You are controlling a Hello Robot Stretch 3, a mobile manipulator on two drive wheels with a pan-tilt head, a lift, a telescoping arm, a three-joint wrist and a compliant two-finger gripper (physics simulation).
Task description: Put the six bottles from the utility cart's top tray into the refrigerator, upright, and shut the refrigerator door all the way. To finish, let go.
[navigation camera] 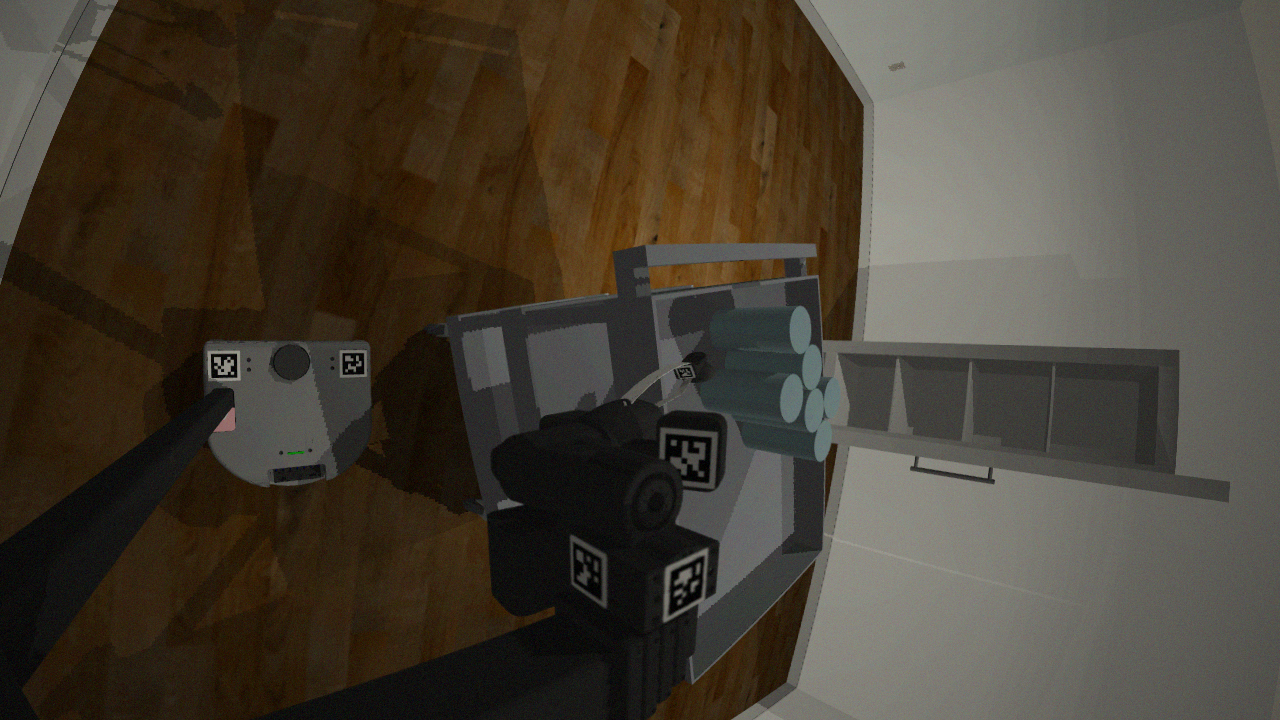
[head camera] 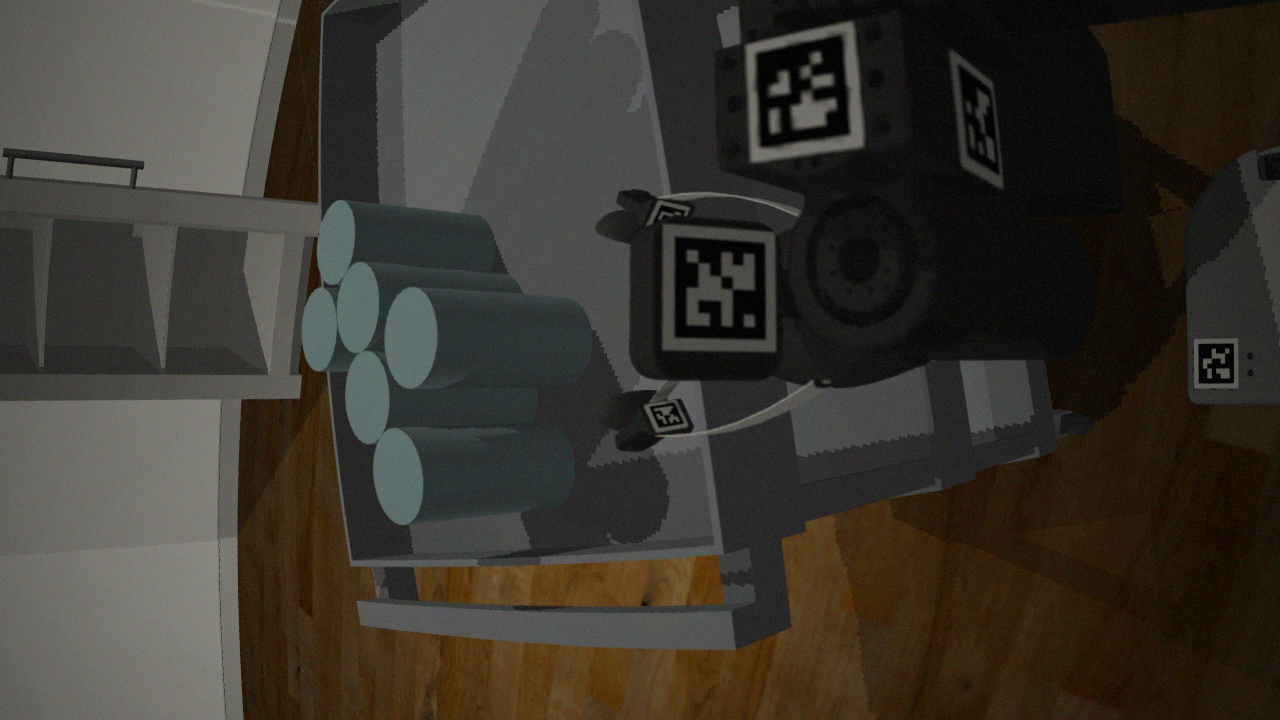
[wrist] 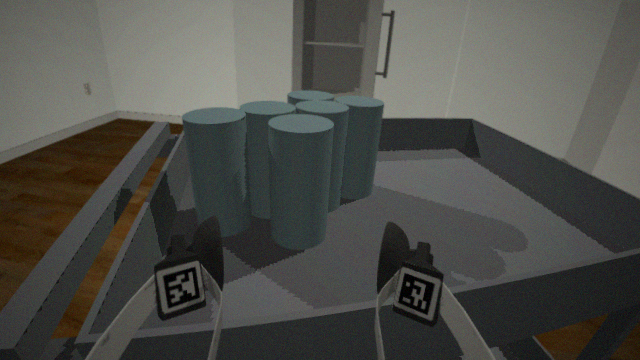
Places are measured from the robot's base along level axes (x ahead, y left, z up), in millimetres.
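Pixels of known places: gripper, fingertip midpoint: (head camera: 614, 320); robot's base, origin of the base link: (navigation camera: 291, 360).
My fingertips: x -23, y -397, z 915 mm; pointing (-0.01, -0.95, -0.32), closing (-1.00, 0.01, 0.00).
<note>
Ahead of a thing's pixels: the offset from my fingertips to its top centre. "*": to the spot under its first point. Level surfaces: height alone.
Several blue-green cylindrical bottles stand upright, grouped on the grey cart's top tray {* 493 mm right, 250 mm back, 88 mm down} (head camera: 349, 116) (navigation camera: 802, 492) (wrist: 545, 165). The nearest bottle {175 mm right, 5 mm ahead, 22 mm up} (head camera: 510, 340) (navigation camera: 756, 394) (wrist: 300, 185) is a little beyond my fingertips and roughly between their lines; the left bottle {195 mm right, 103 mm ahead, 22 mm up} (head camera: 501, 474) (navigation camera: 756, 328) (wrist: 217, 175) stands beyond the left finger. My gripper (head camera: 620, 317) (wrist: 302, 244) is open and empty, low over the tray's near part. One finger is hidden in the navigation view. The refrigerator (head camera: 134, 385) (navigation camera: 1029, 348) (wrist: 297, 55) shows its shelves; its handled door (head camera: 179, 204) (navigation camera: 1074, 469) (wrist: 372, 50) stands open.
The cart's handle bar {* 110 mm right, 207 mm ahead, 51 mm down} (head camera: 554, 624) (navigation camera: 729, 254) (wrist: 95, 200) runs along the bottle side of the tray. A raised tray wall lies between the bottles and the refrigerator. White walls stand behind. My base (head camera: 1239, 295) (navigation camera: 286, 402) is on the wooden floor {915 mm down} (head camera: 895, 626) (navigation camera: 402, 179) (wrist: 45, 175).
</note>
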